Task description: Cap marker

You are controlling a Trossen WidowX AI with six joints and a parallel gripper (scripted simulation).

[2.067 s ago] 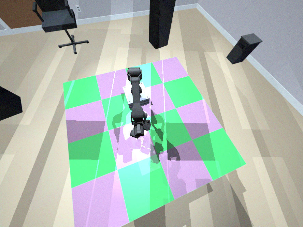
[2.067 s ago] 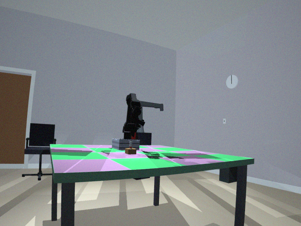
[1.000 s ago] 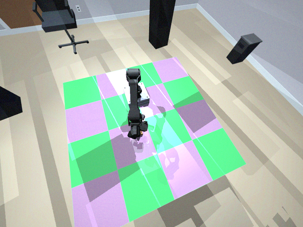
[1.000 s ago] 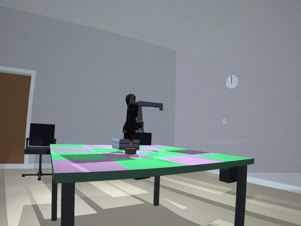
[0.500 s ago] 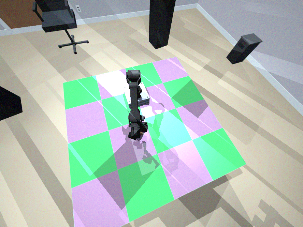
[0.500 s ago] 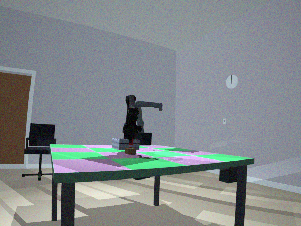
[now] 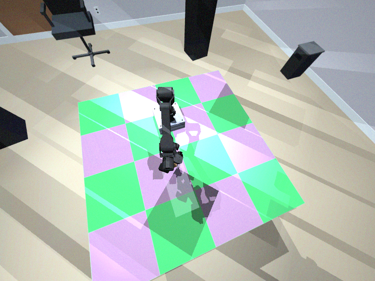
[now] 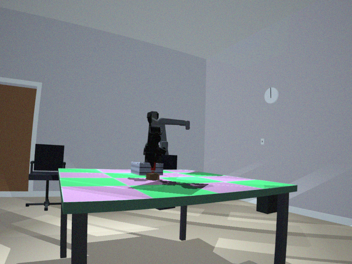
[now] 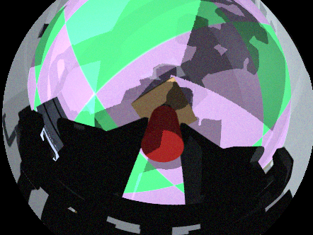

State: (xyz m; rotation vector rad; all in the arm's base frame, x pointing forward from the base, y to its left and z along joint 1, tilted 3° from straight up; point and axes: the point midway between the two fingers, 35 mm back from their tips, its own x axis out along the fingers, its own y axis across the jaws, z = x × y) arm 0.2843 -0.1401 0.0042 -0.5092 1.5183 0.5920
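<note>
My gripper tip is 1 cm below the red cap. Round my gripper tip: tan holder block (6 cm below).
</note>
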